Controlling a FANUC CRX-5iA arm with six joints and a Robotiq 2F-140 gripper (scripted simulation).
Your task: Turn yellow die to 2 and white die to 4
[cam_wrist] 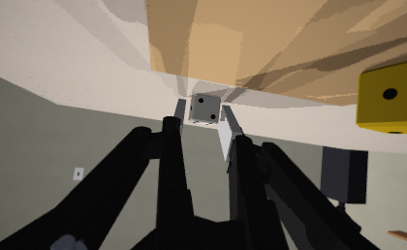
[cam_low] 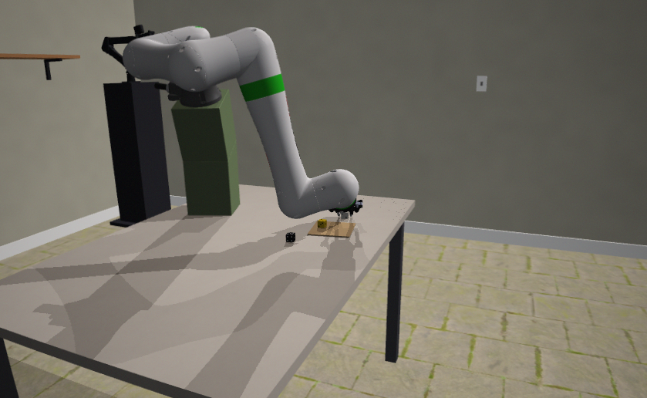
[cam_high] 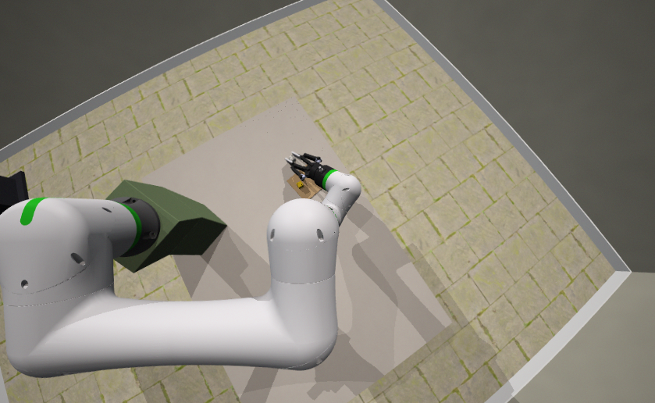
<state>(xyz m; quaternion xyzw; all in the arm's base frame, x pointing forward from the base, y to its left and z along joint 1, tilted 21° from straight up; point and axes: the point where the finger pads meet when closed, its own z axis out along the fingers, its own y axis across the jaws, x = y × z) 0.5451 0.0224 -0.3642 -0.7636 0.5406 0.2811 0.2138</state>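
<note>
My hand is 10 mm to the right of the white die and 20 mm above it. Also, from my hand: tan mat (120 mm to the right, 30 mm below); black die (80 mm behind, 280 mm to the right, 20 mm below); yellow die (40 mm behind, 120 mm to the right, 10 mm below).
</note>
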